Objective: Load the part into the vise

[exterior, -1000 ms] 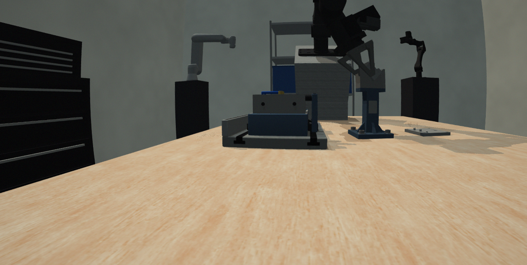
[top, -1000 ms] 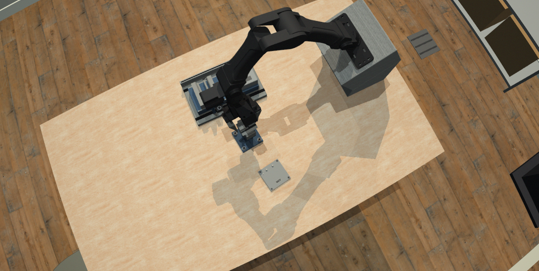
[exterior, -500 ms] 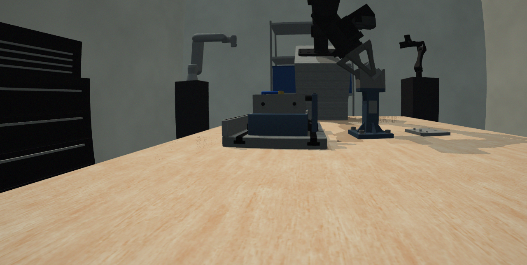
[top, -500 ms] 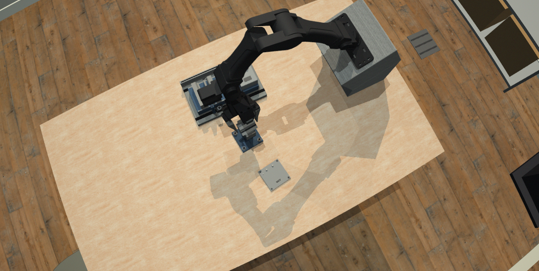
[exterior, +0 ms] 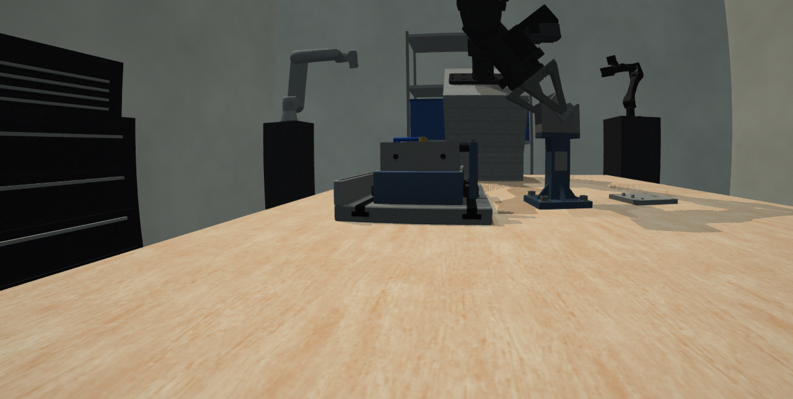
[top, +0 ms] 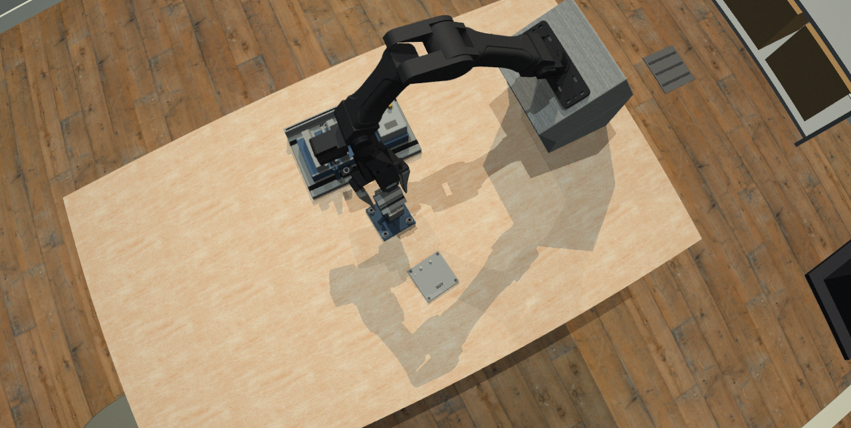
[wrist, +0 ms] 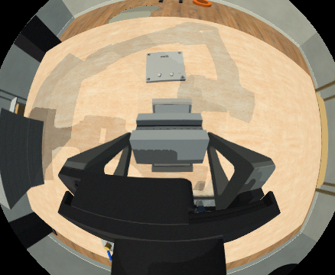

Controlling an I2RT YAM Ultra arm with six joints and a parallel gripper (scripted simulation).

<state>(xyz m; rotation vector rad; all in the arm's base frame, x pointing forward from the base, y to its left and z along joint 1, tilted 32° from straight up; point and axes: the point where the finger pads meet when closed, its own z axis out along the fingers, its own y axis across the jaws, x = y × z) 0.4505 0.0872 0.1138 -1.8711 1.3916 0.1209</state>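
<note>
My gripper is now 10 mm to the right of the part and 10 mm below it. From my hand the other things lie so: work stop rod: 80 mm ahead, 160 mm to the right, 60 mm below; air cylinder: 80 mm behind, 200 mm to the right, 70 mm below; vise: 10 mm ahead, 200 mm to the right, 110 mm below.
</note>
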